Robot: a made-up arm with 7 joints. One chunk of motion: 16 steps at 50 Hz.
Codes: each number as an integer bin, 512 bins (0 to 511) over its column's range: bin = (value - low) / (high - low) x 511, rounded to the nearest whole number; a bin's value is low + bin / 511 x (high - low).
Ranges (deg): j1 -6..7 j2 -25..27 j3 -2..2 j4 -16..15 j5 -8..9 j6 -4..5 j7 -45..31
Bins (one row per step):
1: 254 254 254 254 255 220 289
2: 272 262 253 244 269 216 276
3: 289 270 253 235 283 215 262
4: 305 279 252 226 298 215 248
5: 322 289 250 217 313 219 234
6: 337 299 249 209 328 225 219
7: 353 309 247 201 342 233 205
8: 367 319 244 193 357 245 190
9: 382 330 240 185 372 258 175
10: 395 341 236 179 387 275 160
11: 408 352 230 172 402 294 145
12: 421 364 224 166 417 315 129
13: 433 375 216 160 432 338 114
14: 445 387 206 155 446 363 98
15: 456 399 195 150 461 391 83
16: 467 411 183 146 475 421 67
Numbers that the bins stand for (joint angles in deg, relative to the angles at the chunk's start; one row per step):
1: 0.46 0.85 -0.01 -0.59 0.48 -0.13 -2.02
2: 0.92 1.66 -0.02 -1.20 0.95 -0.20 -3.95
3: 1.35 2.48 -0.02 -1.74 1.41 -0.21 -6.03
4: 1.76 3.39 -0.03 -2.29 1.91 -0.21 -8.12
5: 2.19 4.41 -0.04 -2.84 2.41 -0.14 -10.20
6: 2.57 5.43 -0.05 -3.32 2.91 -0.04 -12.43
7: 2.98 6.44 -0.07 -3.81 3.38 0.10 -14.51
8: 3.34 7.46 -0.09 -4.29 3.88 0.32 -16.74
9: 3.72 8.58 -0.12 -4.78 4.38 0.54 -18.97
10: 4.05 9.70 -0.15 -5.14 4.87 0.84 -21.20
11: 4.38 10.82 -0.20 -5.57 5.37 1.18 -23.43
12: 4.71 12.04 -0.25 -5.93 5.87 1.55 -25.81
13: 5.02 13.16 -0.31 -6.29 6.37 1.95 -28.05
14: 5.32 14.38 -0.39 -6.60 6.84 2.39 -30.42
15: 5.60 15.60 -0.47 -6.90 7.34 2.89 -32.66
16: 5.88 16.82 -0.57 -7.14 7.80 3.41 -35.04

